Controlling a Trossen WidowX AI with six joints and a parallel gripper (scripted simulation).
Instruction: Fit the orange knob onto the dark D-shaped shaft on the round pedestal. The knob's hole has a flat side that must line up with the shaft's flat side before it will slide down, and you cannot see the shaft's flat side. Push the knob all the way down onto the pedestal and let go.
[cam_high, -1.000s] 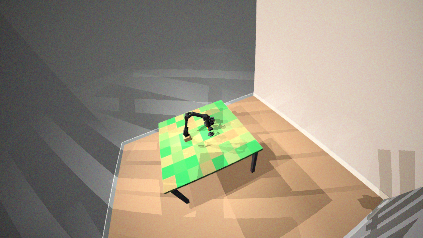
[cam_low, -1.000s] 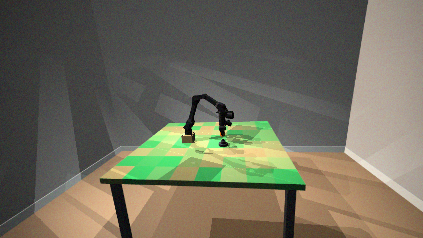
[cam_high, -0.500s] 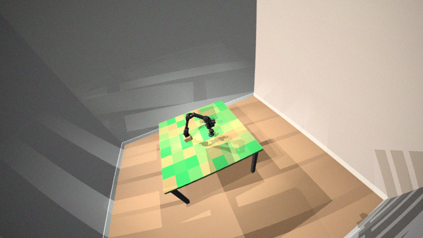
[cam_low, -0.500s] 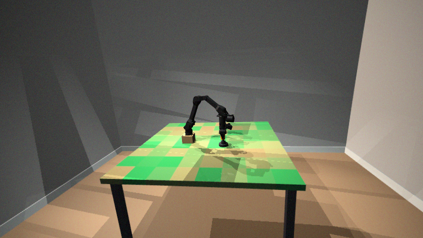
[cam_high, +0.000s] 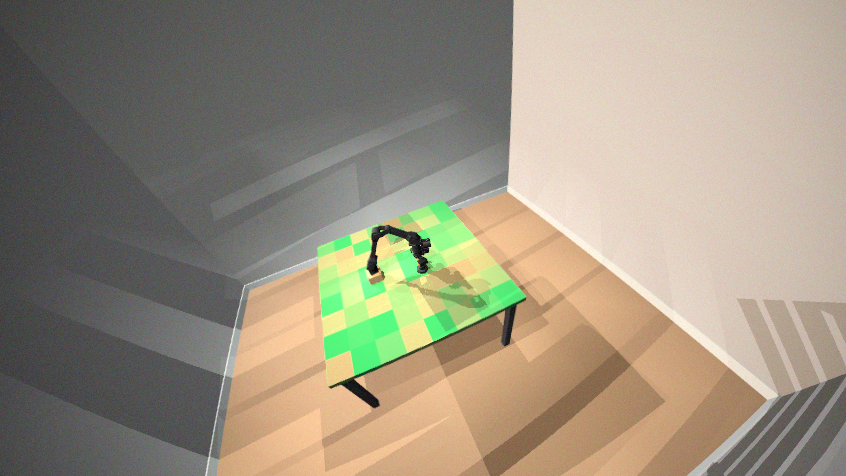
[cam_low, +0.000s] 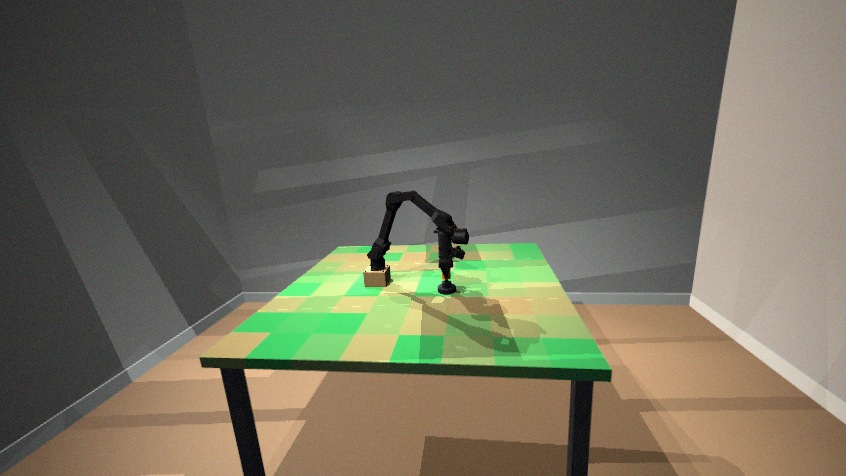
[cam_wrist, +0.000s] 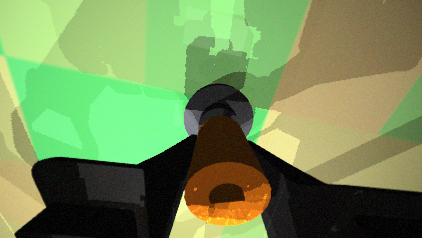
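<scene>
Now: the orange knob 2 cm above my gripper tip. From my gripper tip the other things lie so: round pedestal (4 cm below).
</scene>
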